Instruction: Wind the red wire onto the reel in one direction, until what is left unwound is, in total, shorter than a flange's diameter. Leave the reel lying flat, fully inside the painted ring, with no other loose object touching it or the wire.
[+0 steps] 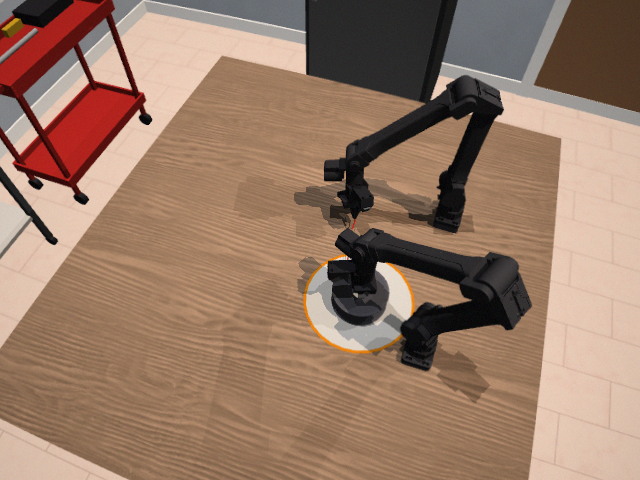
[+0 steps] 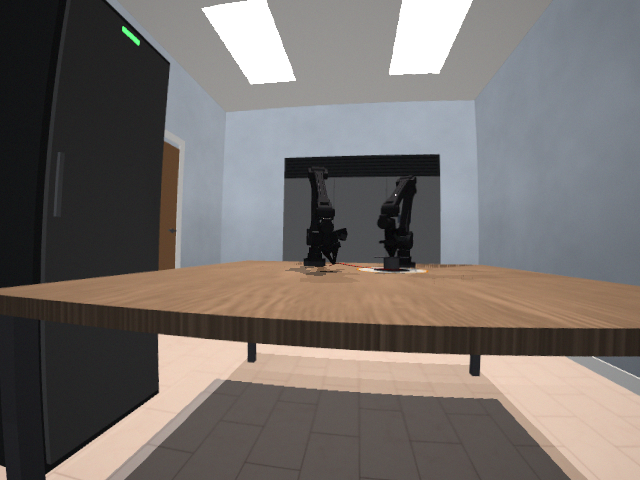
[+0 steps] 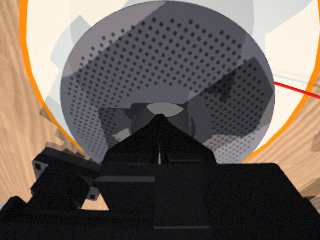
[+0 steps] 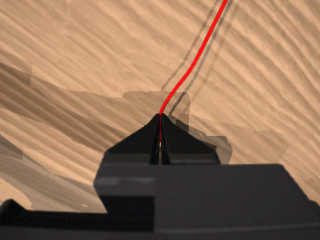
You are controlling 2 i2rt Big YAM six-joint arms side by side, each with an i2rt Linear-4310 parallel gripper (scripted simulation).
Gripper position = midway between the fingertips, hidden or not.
In view: my left gripper (image 3: 159, 119), my right gripper (image 4: 160, 119) and a dark grey reel (image 1: 342, 290).
The dark grey reel shows as well in image 3 (image 3: 210, 66). Image 4 misses the dark grey reel: it is out of frame.
